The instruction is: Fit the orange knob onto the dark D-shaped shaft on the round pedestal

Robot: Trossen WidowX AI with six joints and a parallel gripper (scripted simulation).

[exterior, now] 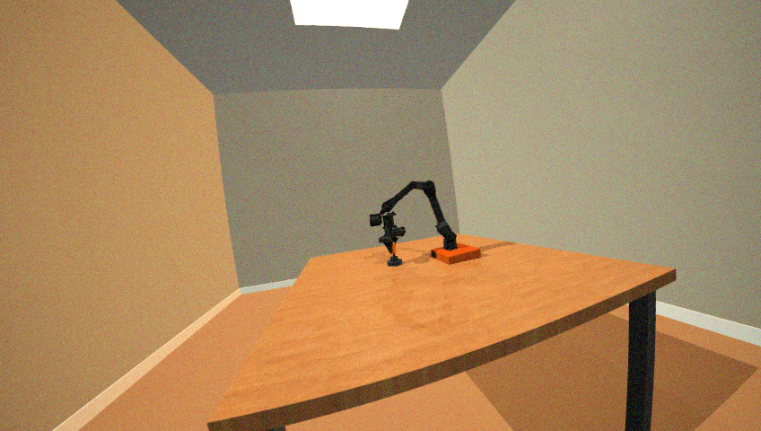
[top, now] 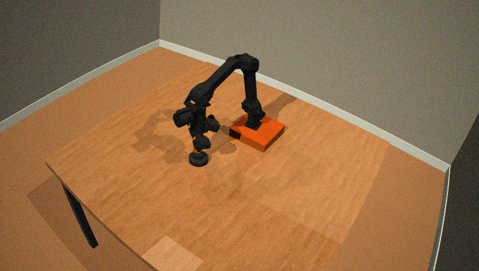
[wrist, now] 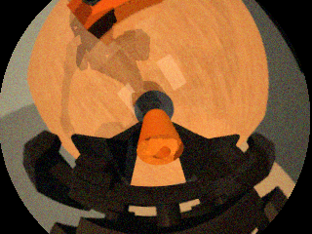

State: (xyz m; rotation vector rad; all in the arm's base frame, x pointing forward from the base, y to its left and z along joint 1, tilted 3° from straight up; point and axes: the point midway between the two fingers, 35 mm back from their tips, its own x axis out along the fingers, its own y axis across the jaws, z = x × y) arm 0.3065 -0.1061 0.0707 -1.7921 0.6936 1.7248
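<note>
Now: the orange knob 20 mm above my gripper tip. The rest, counted from my gripper tip: round pedestal 10 mm behind, 40 mm below.
</note>
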